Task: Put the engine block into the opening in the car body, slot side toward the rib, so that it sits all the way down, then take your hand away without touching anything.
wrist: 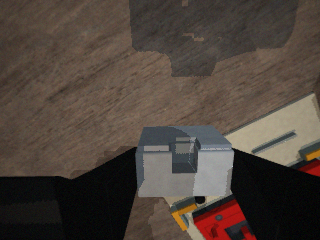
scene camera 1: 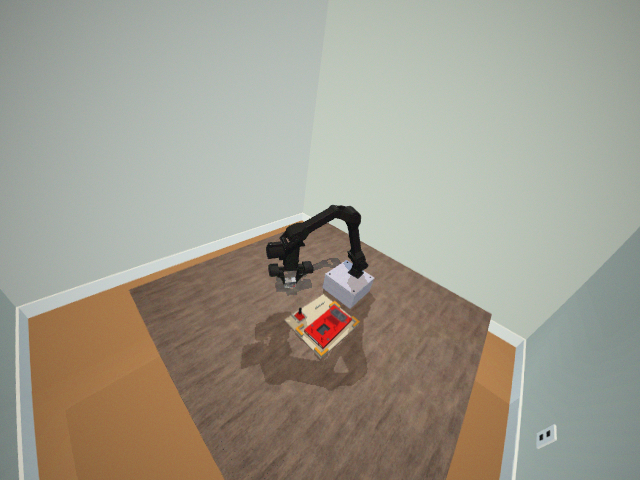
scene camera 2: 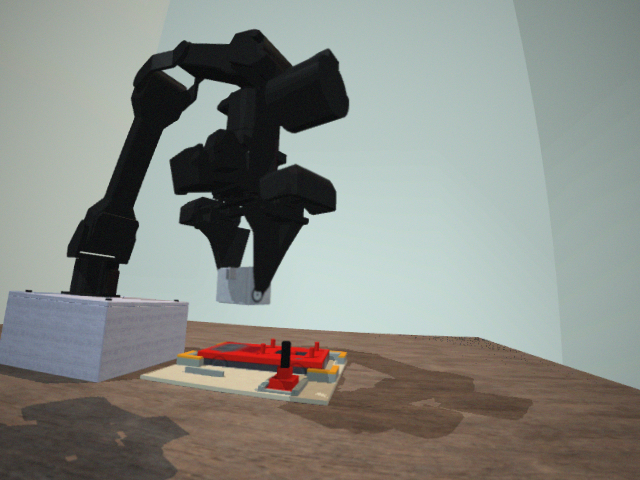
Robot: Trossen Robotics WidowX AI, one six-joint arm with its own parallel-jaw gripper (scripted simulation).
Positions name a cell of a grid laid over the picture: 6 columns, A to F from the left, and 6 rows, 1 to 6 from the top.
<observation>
My gripper (scene camera 2: C4) holds an engine block (scene camera 2: C4). Also in view: a red car body (scene camera 2: C5).
The engine block is seen too in the wrist view (wrist: D5). My gripper is seen too in the wrist view (wrist: D4).
</observation>
